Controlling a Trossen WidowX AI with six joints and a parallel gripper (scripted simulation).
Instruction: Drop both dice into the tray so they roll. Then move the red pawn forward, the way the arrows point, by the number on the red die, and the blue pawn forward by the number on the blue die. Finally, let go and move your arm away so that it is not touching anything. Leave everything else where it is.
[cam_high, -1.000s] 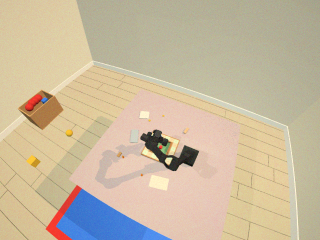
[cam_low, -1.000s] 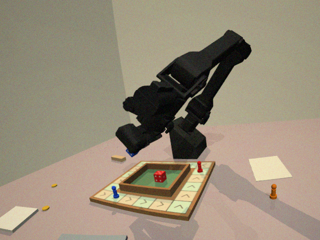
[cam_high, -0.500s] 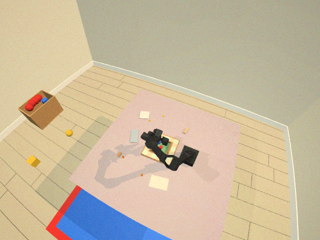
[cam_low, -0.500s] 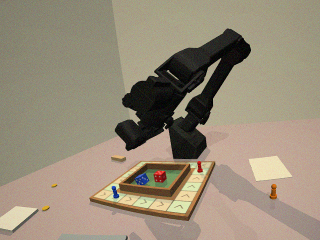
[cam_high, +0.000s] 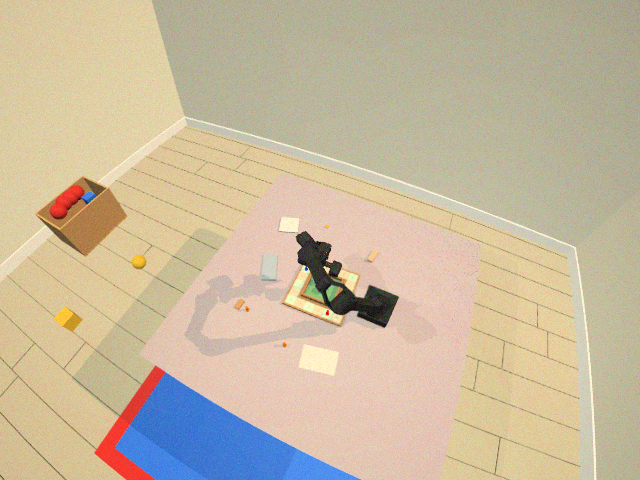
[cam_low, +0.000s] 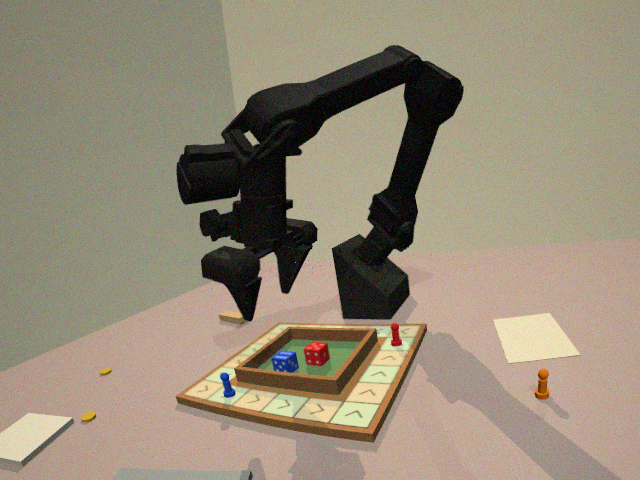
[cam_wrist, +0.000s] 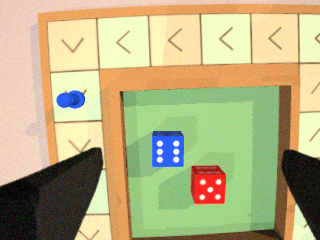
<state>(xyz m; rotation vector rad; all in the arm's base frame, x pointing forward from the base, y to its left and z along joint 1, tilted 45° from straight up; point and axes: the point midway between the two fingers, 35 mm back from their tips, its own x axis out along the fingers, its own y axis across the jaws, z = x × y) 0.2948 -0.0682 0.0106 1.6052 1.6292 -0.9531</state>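
Right now the red pawn is 15 cm to the left of my gripper tip, 9 cm behind it and 8 cm below it. Round my gripper tip: grey slab 26 cm ahead, 11 cm below, 3 cm to the left; green tray 10 cm below, 4 cm to the left, 2 cm behind; blue pawn 9 cm ahead, 8 cm below, 3 cm to the right.
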